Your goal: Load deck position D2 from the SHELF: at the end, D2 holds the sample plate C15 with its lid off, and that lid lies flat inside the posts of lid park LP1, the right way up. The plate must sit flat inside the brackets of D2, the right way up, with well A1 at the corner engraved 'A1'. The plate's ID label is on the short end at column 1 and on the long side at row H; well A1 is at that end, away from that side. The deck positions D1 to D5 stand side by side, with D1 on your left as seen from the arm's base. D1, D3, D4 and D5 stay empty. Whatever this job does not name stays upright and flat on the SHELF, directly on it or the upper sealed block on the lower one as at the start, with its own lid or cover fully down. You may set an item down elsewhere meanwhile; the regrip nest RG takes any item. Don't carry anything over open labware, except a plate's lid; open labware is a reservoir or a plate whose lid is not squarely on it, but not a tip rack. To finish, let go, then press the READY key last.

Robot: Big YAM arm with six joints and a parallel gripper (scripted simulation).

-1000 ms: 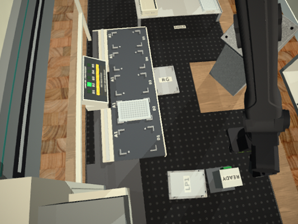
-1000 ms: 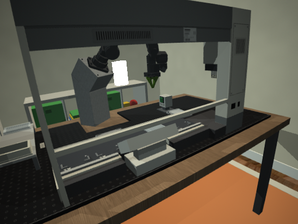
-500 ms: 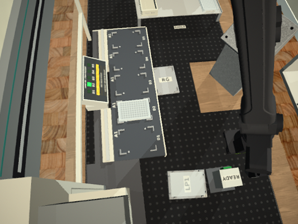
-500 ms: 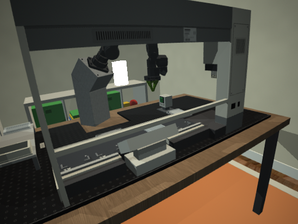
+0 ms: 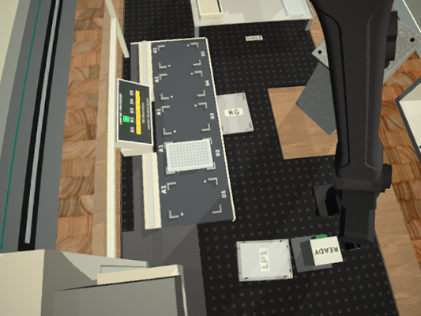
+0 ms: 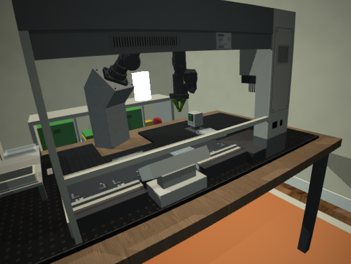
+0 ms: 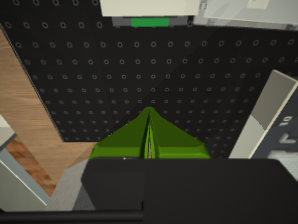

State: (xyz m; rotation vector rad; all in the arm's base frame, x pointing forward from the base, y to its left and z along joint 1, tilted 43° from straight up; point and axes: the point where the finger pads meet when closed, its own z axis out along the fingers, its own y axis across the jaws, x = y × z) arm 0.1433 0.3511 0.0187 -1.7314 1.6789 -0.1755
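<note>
The green-lit key is 10 mm behind my hand, 70 mm to the left of it and 60 mm below it. The rest, counted from my hand: sample plate: 340 mm ahead, 140 mm to the right, 80 mm below; then lid park LP1: 110 mm ahead, 130 mm to the left, 130 mm below; then clear plate lid: 110 mm ahead, 130 mm to the left, 120 mm below.
</note>
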